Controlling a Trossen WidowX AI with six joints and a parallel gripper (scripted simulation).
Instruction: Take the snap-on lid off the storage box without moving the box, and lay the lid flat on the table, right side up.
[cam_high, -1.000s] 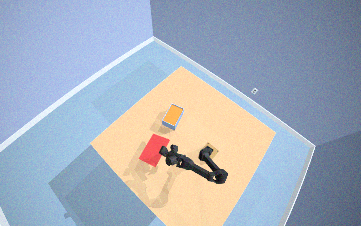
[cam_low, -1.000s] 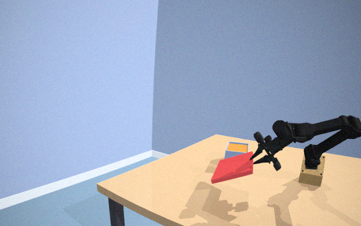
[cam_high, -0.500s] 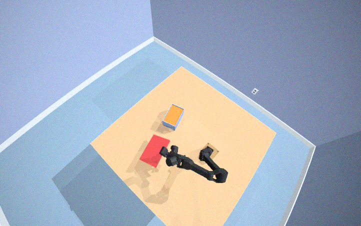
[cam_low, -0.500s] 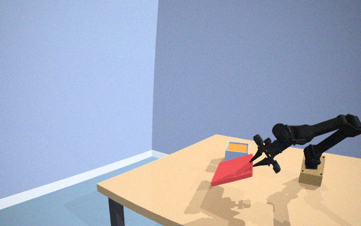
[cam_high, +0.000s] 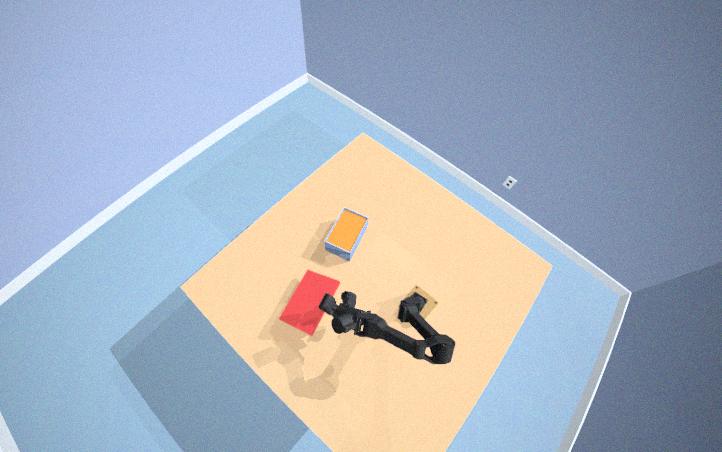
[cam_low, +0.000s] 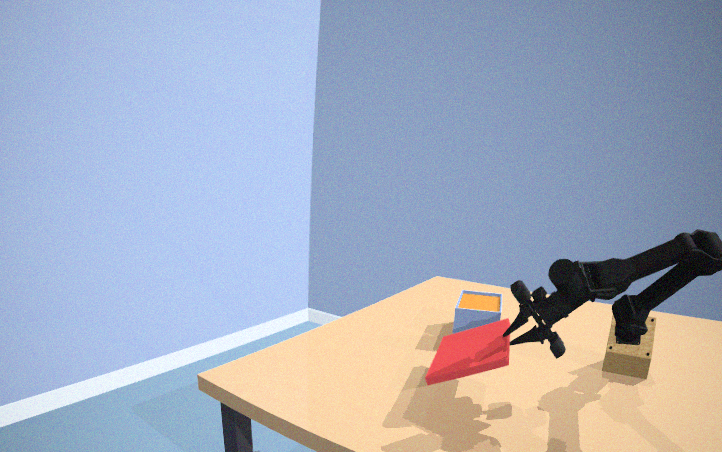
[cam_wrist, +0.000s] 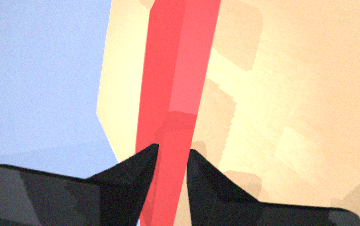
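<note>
My gripper tip is now 70 mm short of the red lid, 30 mm above it and 10 mm to the right of it. Round my gripper tip: blue storage box: 340 mm to the right, 150 mm ahead, 70 mm below.
</note>
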